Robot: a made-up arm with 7 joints.
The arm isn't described. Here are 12 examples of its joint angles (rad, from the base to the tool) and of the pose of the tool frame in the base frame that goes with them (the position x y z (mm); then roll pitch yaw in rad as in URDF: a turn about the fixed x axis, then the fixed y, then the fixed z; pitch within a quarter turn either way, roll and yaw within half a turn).
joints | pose
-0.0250 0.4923 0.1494 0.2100 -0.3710 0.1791 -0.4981 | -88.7 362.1 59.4 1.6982 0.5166 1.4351
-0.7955 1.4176 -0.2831 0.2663 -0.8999 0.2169 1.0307 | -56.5 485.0 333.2 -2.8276 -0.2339 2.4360
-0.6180 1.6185 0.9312 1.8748 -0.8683 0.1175 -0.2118 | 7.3 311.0 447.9 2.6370 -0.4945 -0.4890
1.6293 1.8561 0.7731 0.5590 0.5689 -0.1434 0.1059 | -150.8 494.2 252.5 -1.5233 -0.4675 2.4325
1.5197 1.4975 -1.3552 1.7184 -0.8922 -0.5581 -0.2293 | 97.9 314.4 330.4 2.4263 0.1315 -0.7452
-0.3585 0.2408 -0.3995 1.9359 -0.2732 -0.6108 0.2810 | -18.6 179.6 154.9 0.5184 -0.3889 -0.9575
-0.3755 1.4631 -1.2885 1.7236 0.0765 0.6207 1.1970 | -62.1 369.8 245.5 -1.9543 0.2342 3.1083
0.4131 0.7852 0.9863 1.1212 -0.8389 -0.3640 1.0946 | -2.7 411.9 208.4 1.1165 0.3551 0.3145
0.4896 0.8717 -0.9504 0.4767 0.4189 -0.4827 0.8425 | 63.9 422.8 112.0 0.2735 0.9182 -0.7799
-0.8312 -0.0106 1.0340 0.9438 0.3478 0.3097 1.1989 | -282.4 193.0 163.4 -1.1372 0.8522 -0.1819
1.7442 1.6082 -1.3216 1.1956 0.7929 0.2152 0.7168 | 43.0 464.0 310.2 0.5769 0.1916 -0.0260
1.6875 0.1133 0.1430 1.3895 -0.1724 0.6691 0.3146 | 219.9 227.2 375.4 0.1282 -0.8137 -0.0391
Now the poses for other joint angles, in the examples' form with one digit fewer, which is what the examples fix.
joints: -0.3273 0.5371 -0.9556 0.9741 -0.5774 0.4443 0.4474
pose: -84 258 74 -2.137 1.288 2.594
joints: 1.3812 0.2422 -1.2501 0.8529 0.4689 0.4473 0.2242
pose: 296 192 251 0.755 0.394 -0.416
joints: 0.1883 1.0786 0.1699 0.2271 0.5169 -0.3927 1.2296
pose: -74 471 159 0.138 0.514 -0.174
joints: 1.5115 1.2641 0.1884 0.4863 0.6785 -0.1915 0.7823
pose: 69 497 269 -0.147 -1.029 0.509
